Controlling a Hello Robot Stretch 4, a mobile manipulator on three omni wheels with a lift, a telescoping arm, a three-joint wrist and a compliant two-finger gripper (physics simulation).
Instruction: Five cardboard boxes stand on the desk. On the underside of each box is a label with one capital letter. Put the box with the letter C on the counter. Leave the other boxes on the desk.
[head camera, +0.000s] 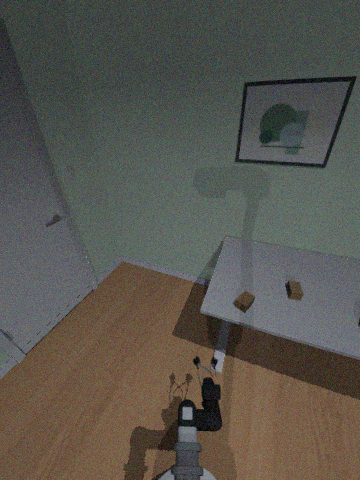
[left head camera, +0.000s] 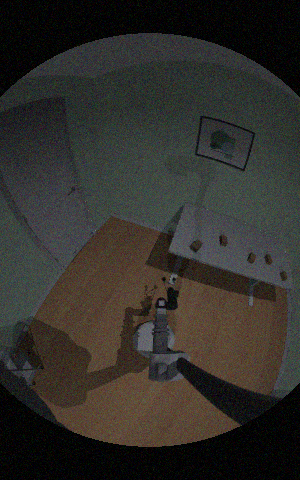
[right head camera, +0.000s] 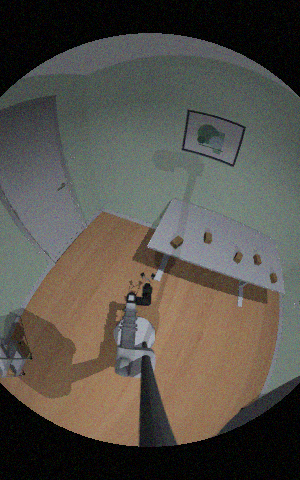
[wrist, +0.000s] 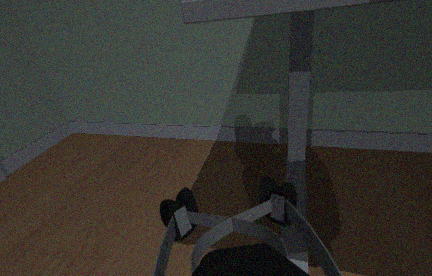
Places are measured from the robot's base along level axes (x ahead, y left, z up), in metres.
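Where they show: gripper, fingertip midpoint: (head camera: 204, 358) (left head camera: 168, 277) (right head camera: 147, 272) (wrist: 227, 197); robot's base at its link origin: (left head camera: 152, 338).
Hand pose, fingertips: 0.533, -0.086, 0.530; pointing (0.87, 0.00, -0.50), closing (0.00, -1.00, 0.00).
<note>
Things, the pixels of their top centre, and the offset from my fingertips, as dx, dy, dz. "*": a spot on its surface instead.
- leftmost box at its top centre: (head camera: 245, 298) (right head camera: 177, 239) (left head camera: 196, 243) +0.201, -0.216, +0.214
- second box at its top centre: (head camera: 295, 287) (right head camera: 208, 235) (left head camera: 224, 238) +0.275, -0.512, +0.214
- desk leg at a spot on its surface: (wrist: 299, 115) * +0.439, -0.228, -0.152
Five small brown boxes stand apart on the grey desk (head camera: 260, 265) (left head camera: 225, 256) (right head camera: 210, 255) (wrist: 240, 12). The leftmost box (head camera: 244, 301) (left head camera: 196, 245) (right head camera: 177, 242) is near the front left corner. A second box (head camera: 294, 290) (left head camera: 223, 240) (right head camera: 208, 237) is to its right and farther back. A third (left head camera: 251, 258) (right head camera: 238, 257), a fourth (left head camera: 268, 259) (right head camera: 257, 259) and a fifth (left head camera: 283, 275) (right head camera: 273, 277) are toward the right end. No letters are visible. My gripper (head camera: 205, 361) (left head camera: 168, 279) (right head camera: 148, 275) (wrist: 227, 197) is open and empty, in front of the desk's left end and below its top. I cannot identify the counter.
A desk leg (wrist: 299, 115) stands beyond the fingers, right of centre in the wrist view. A door (head camera: 30, 200) (right head camera: 32, 170) is at the left. A framed picture (head camera: 285, 125) hangs above the desk. Part of a wheeled cart (right head camera: 12, 358) shows at the lower left.
</note>
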